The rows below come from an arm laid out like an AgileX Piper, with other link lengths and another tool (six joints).
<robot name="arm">
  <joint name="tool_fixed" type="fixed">
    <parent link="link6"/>
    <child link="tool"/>
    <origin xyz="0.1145 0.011 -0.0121" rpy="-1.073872 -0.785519 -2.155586"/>
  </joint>
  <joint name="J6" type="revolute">
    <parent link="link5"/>
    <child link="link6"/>
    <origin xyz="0.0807 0 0.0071"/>
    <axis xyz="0.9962 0 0.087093"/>
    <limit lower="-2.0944" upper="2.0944"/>
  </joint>
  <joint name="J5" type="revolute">
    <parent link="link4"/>
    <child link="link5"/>
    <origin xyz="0 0 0"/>
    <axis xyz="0 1 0"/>
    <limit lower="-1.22" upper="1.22"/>
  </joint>
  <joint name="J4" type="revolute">
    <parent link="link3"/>
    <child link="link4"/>
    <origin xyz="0.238 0 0.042"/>
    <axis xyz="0.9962 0 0.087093"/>
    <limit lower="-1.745" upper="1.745"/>
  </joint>
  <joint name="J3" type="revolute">
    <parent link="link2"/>
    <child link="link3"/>
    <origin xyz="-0.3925 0 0.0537"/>
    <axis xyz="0 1 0"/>
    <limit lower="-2.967" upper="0"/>
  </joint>
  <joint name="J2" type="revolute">
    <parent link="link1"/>
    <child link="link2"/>
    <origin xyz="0 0 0"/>
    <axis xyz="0 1 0"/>
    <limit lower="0" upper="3.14"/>
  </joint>
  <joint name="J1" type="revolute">
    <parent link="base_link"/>
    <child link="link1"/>
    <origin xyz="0 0 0.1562"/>
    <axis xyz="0 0 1"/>
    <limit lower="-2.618" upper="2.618"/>
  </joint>
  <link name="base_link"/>
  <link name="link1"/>
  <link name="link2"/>
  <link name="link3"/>
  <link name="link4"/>
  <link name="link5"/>
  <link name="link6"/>
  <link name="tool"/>
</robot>
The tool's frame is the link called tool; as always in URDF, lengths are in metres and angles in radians.
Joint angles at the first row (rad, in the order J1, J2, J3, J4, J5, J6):
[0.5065, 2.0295, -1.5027, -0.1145, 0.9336, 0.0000]
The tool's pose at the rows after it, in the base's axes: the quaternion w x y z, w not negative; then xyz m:
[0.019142 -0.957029 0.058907 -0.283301 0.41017 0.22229 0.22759]
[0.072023 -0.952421 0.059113 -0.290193 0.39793 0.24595 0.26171]
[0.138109 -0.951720 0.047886 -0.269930 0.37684 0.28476 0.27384]
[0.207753 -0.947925 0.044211 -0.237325 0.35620 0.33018 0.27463]
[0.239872 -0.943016 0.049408 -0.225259 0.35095 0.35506 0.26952]
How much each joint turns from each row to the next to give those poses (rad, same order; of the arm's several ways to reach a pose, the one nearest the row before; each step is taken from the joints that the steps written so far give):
[0.0029, -0.0309, -0.0300, 0.0165, 0.0253, -0.0066]
[0.0252, -0.0516, -0.0401, 0.0912, 0.0207, -0.0358]
[0.0443, -0.0137, -0.0092, 0.1440, -0.0138, -0.0617]
[0.0481, 0.0167, 0.0000, 0.1724, -0.0392, -0.0652]
[0.0253, 0.0241, 0.0000, 0.0829, -0.0435, -0.0259]

